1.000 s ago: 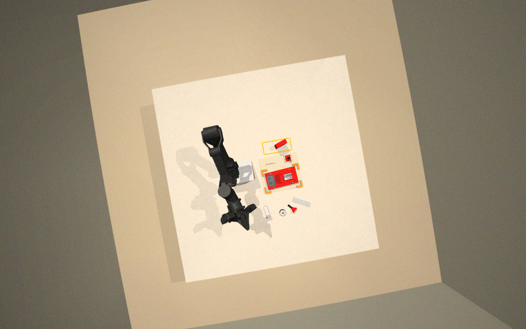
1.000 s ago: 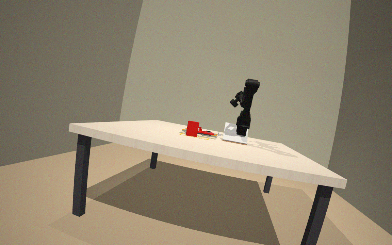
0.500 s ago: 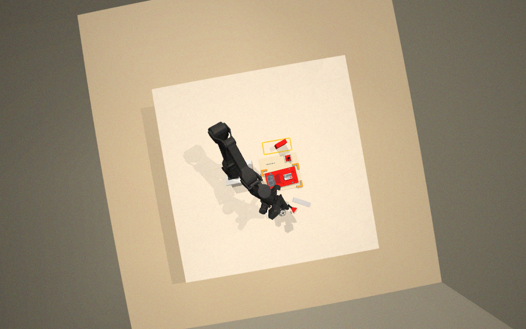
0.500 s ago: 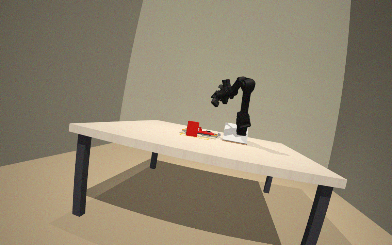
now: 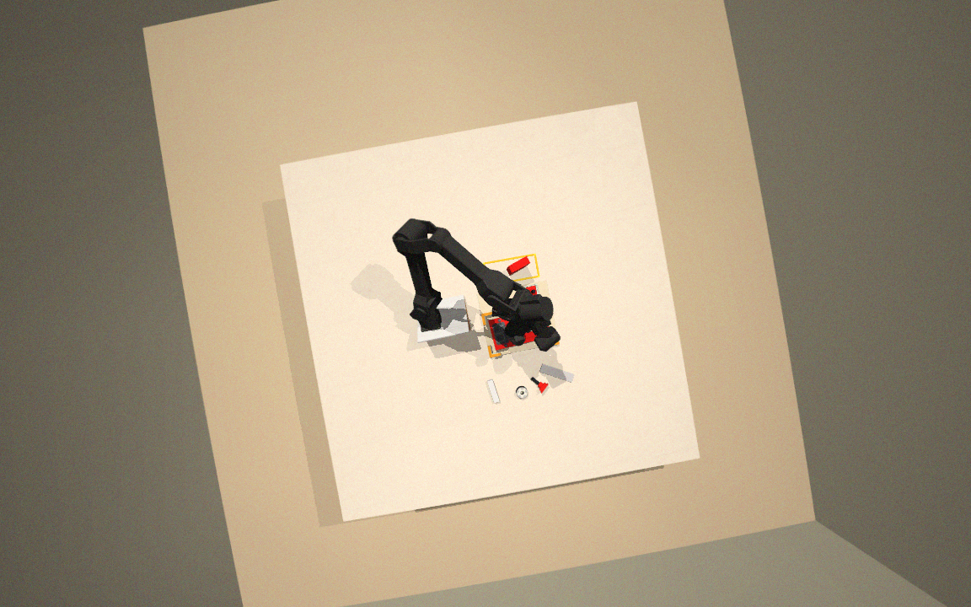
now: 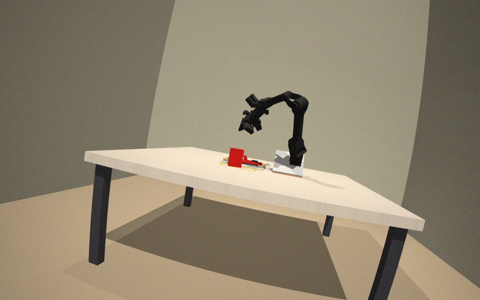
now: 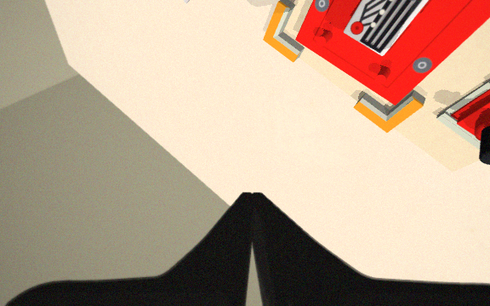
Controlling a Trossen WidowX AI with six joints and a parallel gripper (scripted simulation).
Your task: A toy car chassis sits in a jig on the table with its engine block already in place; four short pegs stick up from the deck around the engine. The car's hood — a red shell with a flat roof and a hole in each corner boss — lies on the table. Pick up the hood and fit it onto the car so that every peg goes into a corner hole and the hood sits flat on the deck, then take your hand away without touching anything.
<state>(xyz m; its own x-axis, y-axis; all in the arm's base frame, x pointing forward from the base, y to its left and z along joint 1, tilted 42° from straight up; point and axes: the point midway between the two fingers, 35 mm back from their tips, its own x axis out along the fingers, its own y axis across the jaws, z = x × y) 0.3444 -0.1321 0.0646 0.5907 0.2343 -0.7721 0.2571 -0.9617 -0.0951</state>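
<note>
My gripper tip is 20 cm to the right of the red hood, 15 cm above it and 4 cm past it. Also, from my gripper tip: white bar 21 cm to the right, 20 cm behind, 19 cm below; grey bar 19 cm to the right, 19 cm below, 3 cm ahead; engine block 17 cm below, 3 cm behind, 1 cm to the right.
</note>
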